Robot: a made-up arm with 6 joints.
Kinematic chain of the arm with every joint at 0, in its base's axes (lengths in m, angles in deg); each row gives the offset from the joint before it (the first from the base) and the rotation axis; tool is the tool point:
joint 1: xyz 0 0 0.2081 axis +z
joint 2: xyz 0 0 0 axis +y
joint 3: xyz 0 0 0.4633 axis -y
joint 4: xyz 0 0 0 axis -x
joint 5: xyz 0.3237 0 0 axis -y
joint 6: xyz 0 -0.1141 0 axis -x
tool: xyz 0 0 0
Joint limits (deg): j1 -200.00..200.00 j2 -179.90..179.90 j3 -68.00..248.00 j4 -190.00..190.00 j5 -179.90..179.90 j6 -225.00..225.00
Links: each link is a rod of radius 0.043 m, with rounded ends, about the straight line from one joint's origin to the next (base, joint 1, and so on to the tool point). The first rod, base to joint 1, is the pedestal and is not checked.
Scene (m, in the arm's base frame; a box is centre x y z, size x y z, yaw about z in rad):
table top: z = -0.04
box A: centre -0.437 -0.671 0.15 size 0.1 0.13 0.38 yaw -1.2
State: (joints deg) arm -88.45 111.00 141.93 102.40 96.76 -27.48
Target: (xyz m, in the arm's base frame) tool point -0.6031 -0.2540 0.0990
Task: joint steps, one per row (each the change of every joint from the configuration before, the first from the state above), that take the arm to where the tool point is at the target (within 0.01 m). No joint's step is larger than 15 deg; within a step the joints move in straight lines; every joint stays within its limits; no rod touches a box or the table.
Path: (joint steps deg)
1: -4.33 -13.91 -13.54 6.23 0.19 8.27
2: -4.32 -13.91 -13.55 6.22 0.19 8.28
3: -4.33 -13.91 -13.54 6.23 0.19 8.27
4: -4.32 -13.90 -13.54 6.22 0.18 8.28
5: -4.33 -13.91 -13.54 6.23 0.19 8.27
6: -4.32 -13.91 -13.55 6.23 0.19 8.28
7: -4.33 -13.91 -13.54 6.22 0.19 8.27
8: -9.79 14.18 -11.67 -12.96 -0.33 -14.48
9: -9.79 14.17 -11.68 -12.95 -0.33 -14.48
10: -9.78 14.18 -11.67 -12.96 -0.33 -14.48
11: -9.79 14.18 -11.68 -12.96 -0.33 -14.48

